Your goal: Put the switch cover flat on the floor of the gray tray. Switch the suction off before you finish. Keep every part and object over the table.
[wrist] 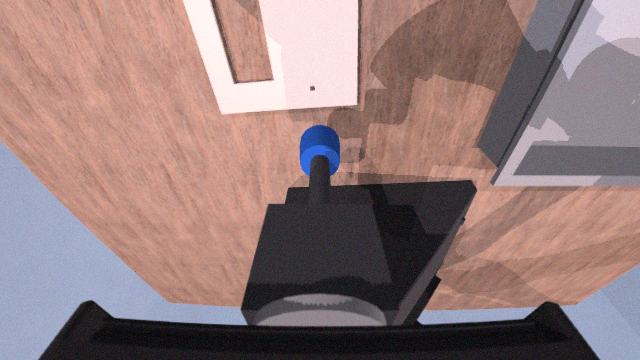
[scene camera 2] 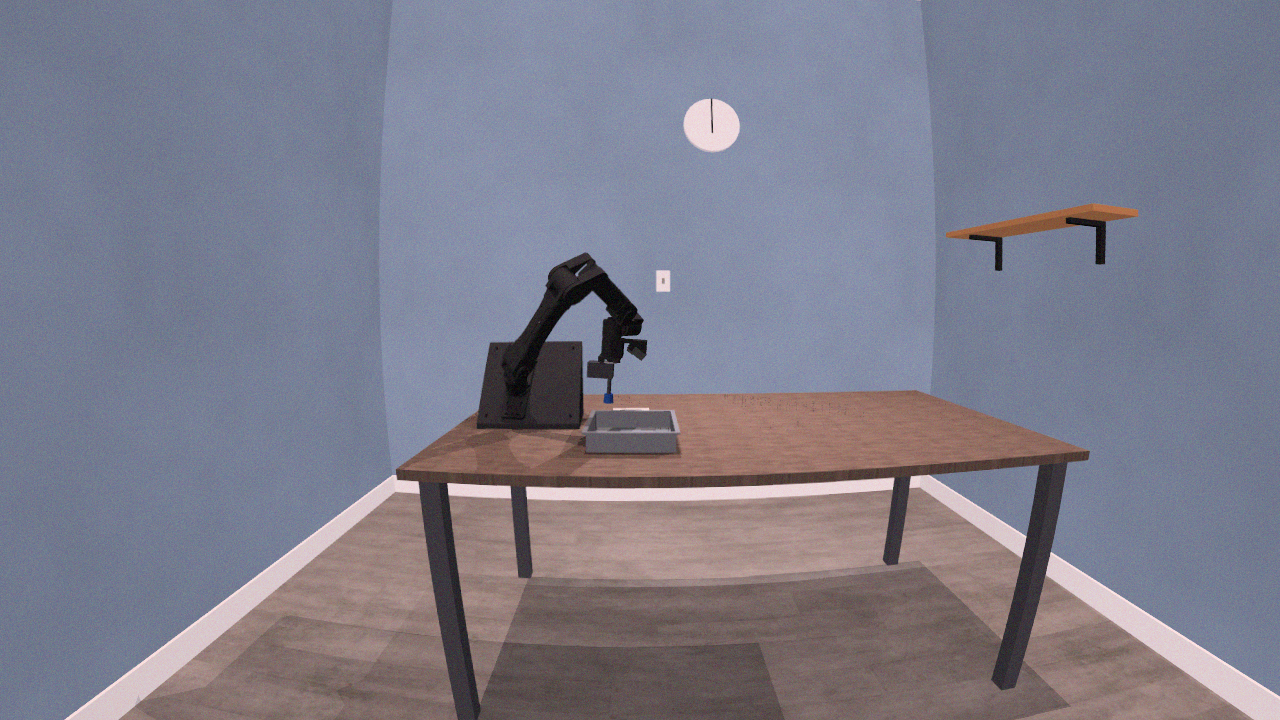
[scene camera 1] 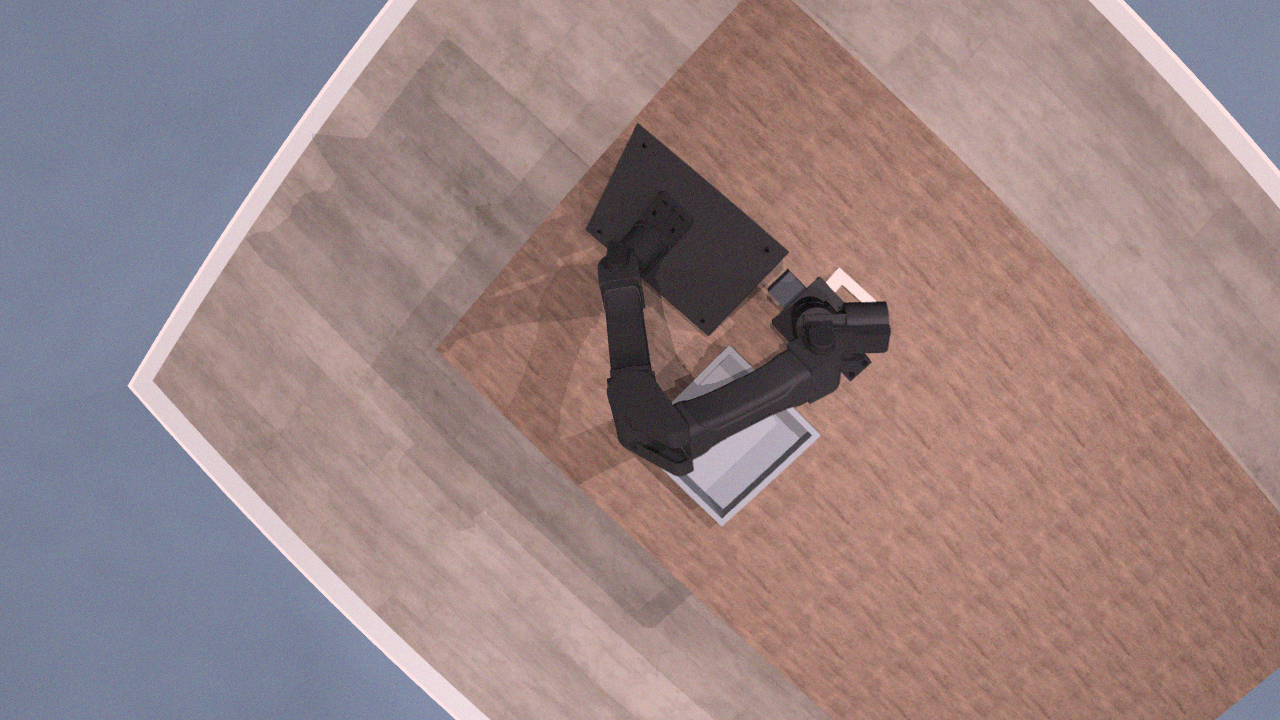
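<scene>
The white switch cover (scene camera 1: 841, 274) (scene camera 2: 631, 409) (wrist: 320, 50) lies flat on the table, with a rectangular opening and a small hole. The arm hides much of it in scene camera 1. My gripper (scene camera 2: 608, 398) (wrist: 320, 150) is a blue suction cup, open and carrying nothing. It hangs above the table; in the wrist view it appears just beyond the cover's near edge. The arm hides the cup in scene camera 1. The gray tray (scene camera 1: 744, 467) (scene camera 2: 632, 441) (wrist: 515, 90) stands apart from the cover, partly under the arm in scene camera 1. Part of its floor is hidden there.
The black base plate (scene camera 1: 716, 232) (scene camera 2: 554, 385) (wrist: 440, 200) of the arm stands on the wooden table (scene camera 1: 984, 447) (scene camera 2: 805, 447) near the cover and tray. A shelf (scene camera 2: 1042, 221), a clock (scene camera 2: 711, 125) and a wall plate (scene camera 2: 662, 281) are on the walls.
</scene>
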